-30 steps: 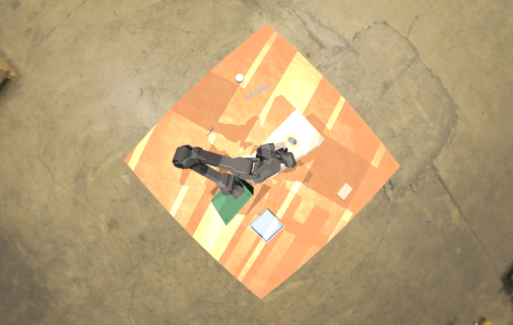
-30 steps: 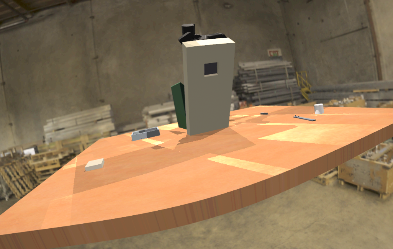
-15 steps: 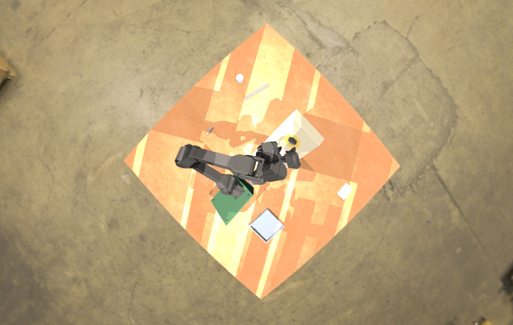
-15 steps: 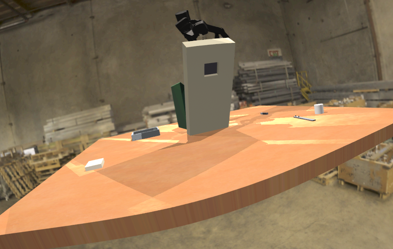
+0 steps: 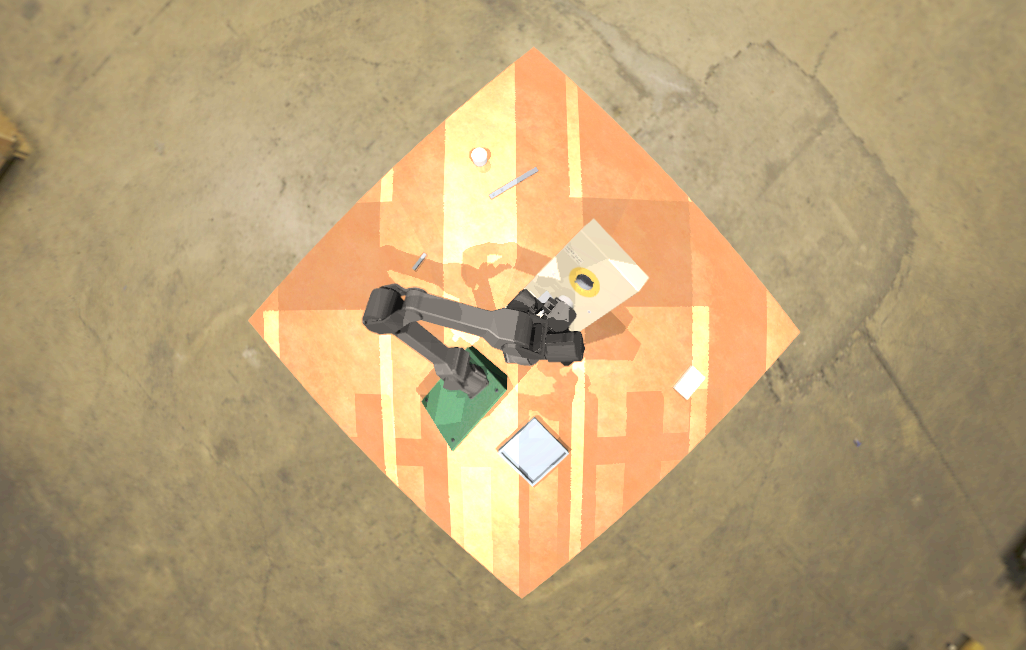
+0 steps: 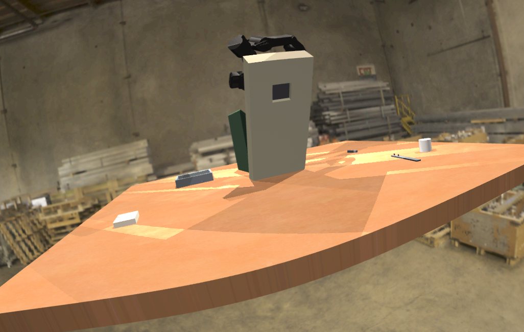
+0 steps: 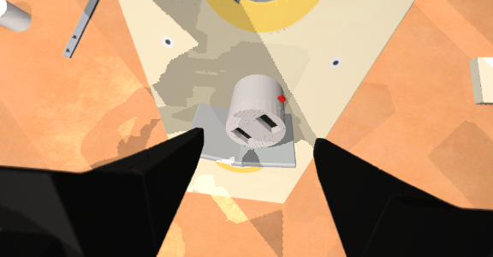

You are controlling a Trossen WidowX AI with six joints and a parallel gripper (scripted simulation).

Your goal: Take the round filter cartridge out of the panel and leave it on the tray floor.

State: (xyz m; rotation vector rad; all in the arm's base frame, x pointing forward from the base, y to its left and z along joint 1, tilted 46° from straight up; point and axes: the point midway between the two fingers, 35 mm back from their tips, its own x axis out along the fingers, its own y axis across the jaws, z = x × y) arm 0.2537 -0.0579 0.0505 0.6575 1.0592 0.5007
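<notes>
The round white filter cartridge is 5 cm below my gripper tip and 2 cm ahead of it. Round my gripper tip: white block: 46 cm to the right, 26 cm below, 19 cm ahead; tray: 31 cm behind, 28 cm to the right, 25 cm below.
</notes>
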